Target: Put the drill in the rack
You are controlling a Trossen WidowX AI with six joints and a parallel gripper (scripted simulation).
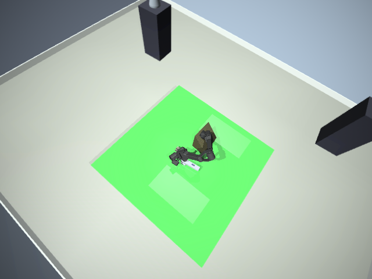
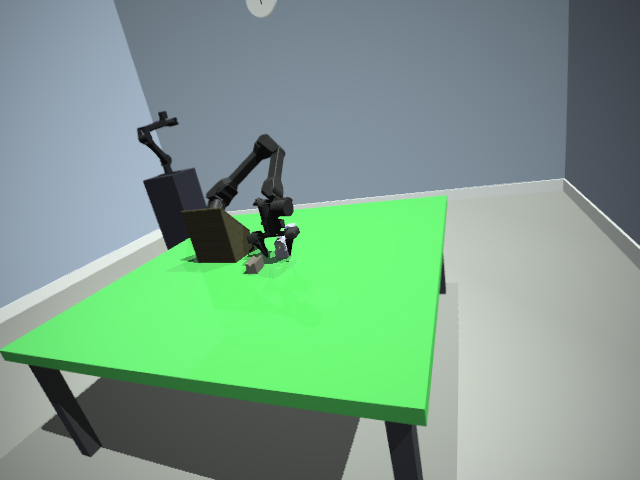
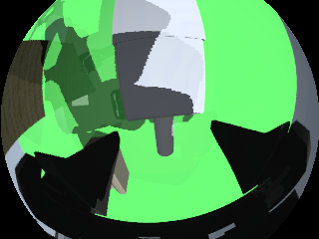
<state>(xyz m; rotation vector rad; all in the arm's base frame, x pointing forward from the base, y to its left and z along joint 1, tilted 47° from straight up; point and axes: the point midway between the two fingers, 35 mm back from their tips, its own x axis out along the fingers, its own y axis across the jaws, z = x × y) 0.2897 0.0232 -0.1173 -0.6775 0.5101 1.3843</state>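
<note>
My gripper tip is now 1 cm past the yellow drill, 6 cm to the right of it and 3 cm below it. Also, from my gripper tip: grey block: 1 cm behind, 12 cm to the left, 2 cm above; rack: 8 cm behind, 5 cm to the right.
</note>
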